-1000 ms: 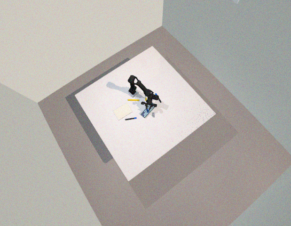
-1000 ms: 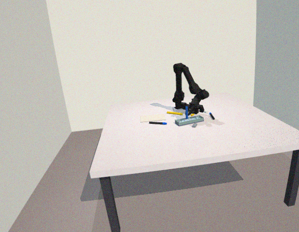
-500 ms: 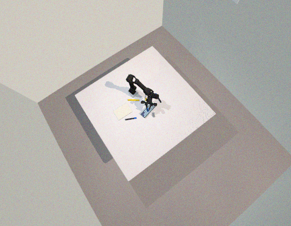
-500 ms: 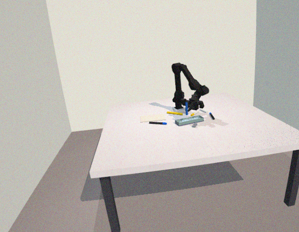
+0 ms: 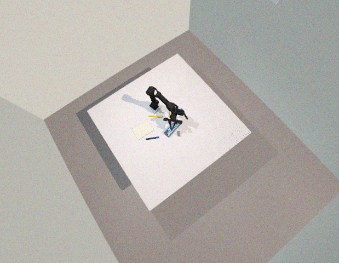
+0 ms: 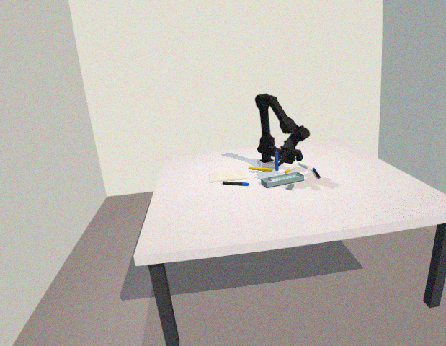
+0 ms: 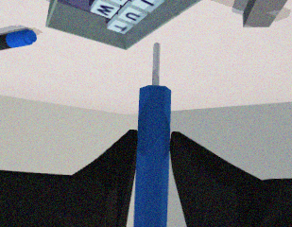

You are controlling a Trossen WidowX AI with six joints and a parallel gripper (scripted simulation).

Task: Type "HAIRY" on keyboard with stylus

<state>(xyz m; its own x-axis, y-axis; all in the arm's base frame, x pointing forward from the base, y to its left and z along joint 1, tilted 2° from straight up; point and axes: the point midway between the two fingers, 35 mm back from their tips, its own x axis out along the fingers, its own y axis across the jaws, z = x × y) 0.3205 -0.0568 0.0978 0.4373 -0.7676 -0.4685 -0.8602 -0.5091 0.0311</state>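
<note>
Now: gripper tip 70 mm short of the small grey block, 40 mm to the right of it and 100 mm above it. The rest, counted from my gripper tip: stylus tip: 50 mm below; yellow marker: 250 mm behind, 10 mm to the left, 100 mm below; blue stylus: 10 mm below.
</note>
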